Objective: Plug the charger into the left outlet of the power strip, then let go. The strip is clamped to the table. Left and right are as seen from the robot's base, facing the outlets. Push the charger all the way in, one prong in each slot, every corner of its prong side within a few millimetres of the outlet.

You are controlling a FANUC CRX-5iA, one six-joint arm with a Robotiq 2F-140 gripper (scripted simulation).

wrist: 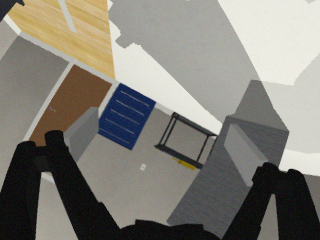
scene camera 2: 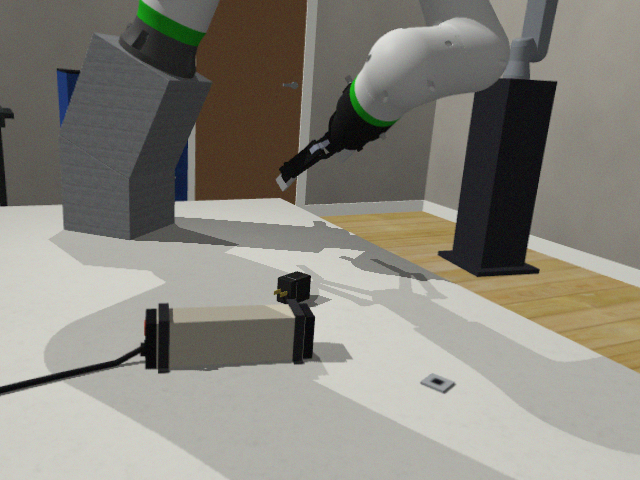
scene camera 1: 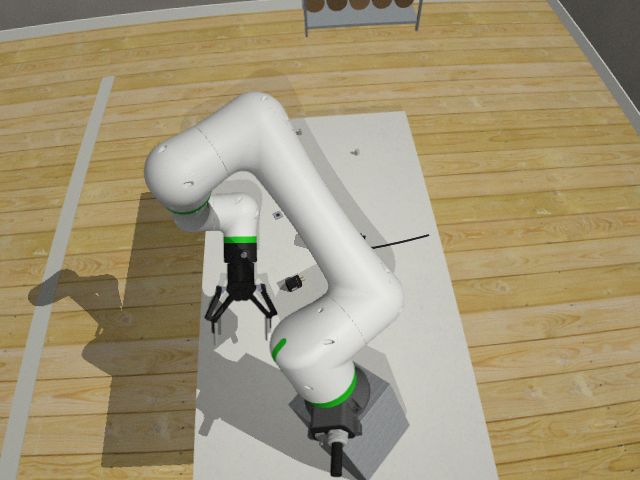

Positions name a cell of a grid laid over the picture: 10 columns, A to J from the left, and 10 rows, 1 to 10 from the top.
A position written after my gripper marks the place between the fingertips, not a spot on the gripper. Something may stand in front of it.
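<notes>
I am looking at my gripper (scene camera 2: E4), (wrist: F6), (scene camera 1: D8), so it is visible to me in the wrist view as well. A black charger (scene camera 2: E6) is here too, though in the wrist view the charger is out of frame.
</notes>
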